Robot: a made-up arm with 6 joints.
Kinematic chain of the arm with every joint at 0, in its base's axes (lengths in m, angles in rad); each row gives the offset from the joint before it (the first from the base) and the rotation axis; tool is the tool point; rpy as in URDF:
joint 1: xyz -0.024 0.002 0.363 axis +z
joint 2: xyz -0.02 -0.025 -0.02 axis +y
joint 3: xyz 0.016 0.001 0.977 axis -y
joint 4: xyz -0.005 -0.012 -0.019 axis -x
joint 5: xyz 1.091 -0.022 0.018 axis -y
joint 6: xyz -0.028 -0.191 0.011 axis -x
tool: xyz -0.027 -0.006 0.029 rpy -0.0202 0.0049 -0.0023
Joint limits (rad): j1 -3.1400..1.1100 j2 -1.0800..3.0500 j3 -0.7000..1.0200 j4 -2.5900..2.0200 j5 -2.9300..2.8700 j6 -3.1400..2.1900
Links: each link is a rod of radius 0.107 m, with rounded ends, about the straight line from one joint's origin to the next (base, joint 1, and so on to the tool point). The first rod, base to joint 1, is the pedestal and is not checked.
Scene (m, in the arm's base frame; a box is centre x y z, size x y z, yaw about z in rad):
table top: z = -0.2
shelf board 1: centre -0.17 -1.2 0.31 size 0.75 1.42 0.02 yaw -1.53
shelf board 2: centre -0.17 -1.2 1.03 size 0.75 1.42 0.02 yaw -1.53
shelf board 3: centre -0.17 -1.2 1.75 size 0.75 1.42 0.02 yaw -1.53
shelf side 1: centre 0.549 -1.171 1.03 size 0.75 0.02 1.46 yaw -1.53
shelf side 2: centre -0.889 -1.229 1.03 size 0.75 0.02 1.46 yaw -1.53
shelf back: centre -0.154 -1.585 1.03 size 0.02 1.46 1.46 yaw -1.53
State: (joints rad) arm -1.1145 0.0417 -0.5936 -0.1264 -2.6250 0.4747
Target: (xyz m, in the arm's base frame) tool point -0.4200 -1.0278 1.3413
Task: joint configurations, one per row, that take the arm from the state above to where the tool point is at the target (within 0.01 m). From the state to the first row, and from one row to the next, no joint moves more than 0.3 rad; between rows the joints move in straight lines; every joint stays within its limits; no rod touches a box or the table.
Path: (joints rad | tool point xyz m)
1: -1.3567 -0.0705 -0.6202 -0.1608 -2.5527 0.6122 | -0.0664 -0.9202 0.6868
2: -1.5989 -0.1827 -0.6468 -0.1952 -2.4804 0.7497 | -0.2817 -0.8237 0.7601
3: -1.8411 -0.2950 -0.6734 -0.2295 -2.4081 0.8872 | -0.4523 -0.6750 0.8258
4: -2.0833 -0.4072 -0.7000 -0.2639 -2.3358 1.0247 | -0.5657 -0.4915 0.8829
5: -1.9810 -0.4841 -0.5483 -0.1783 -2.4751 0.7420 | -0.5133 -0.5342 1.1103
6: -1.8787 -0.5610 -0.3965 -0.0926 -2.6143 0.4592 | -0.4410 -0.5118 1.3414
7: -1.7978 -0.3179 -0.2202 -0.0630 -2.6019 0.4586 | -0.4487 -0.7618 1.3689
8: -1.7169 -0.0747 -0.0439 -0.0333 -2.5895 0.4579 | -0.4200 -1.0278 1.3412

